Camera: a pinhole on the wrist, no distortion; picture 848 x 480 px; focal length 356.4 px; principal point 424.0 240.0 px. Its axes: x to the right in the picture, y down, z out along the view. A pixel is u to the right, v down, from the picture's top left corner.
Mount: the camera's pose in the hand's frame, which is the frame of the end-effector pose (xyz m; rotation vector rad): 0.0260 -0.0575 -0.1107 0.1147 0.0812 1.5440
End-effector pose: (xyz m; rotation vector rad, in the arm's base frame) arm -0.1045 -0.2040 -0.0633 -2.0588 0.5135 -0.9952
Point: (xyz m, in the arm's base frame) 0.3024 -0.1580 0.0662
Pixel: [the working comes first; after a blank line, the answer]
In the camera's frame: -0.0674 -0.2052 0.4337

369 71
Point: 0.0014 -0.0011 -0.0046
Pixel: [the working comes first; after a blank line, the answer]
In the camera's frame: -0.1125 0.0914 0.2598

270 365
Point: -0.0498 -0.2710 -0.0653
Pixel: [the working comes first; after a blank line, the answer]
In the camera's frame: 0.1028 -0.0307 0.1260

715 153
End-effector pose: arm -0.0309 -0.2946 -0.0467 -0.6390 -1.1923 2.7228
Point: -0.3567 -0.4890 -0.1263
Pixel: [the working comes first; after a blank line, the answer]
In the camera's frame: 0.2374 -0.1981 0.3528

664 40
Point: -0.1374 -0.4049 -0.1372
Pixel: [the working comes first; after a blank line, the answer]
In the camera's frame: 0.1961 -0.0459 0.1784

816 148
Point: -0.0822 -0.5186 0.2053
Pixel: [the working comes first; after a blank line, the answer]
In the camera's frame: 0.0314 0.1754 0.4175

451 390
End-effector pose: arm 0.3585 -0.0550 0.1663 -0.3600 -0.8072 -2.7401
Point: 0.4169 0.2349 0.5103
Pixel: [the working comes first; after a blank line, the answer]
In the camera's frame: 0.0205 0.0970 0.5538

437 302
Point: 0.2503 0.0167 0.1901
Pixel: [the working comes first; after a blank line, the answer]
In the camera's frame: -0.0183 -0.0506 0.1606

383 128
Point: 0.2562 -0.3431 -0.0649
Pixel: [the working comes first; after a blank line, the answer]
In the camera's frame: 0.1413 -0.0781 -0.2497

behind the camera
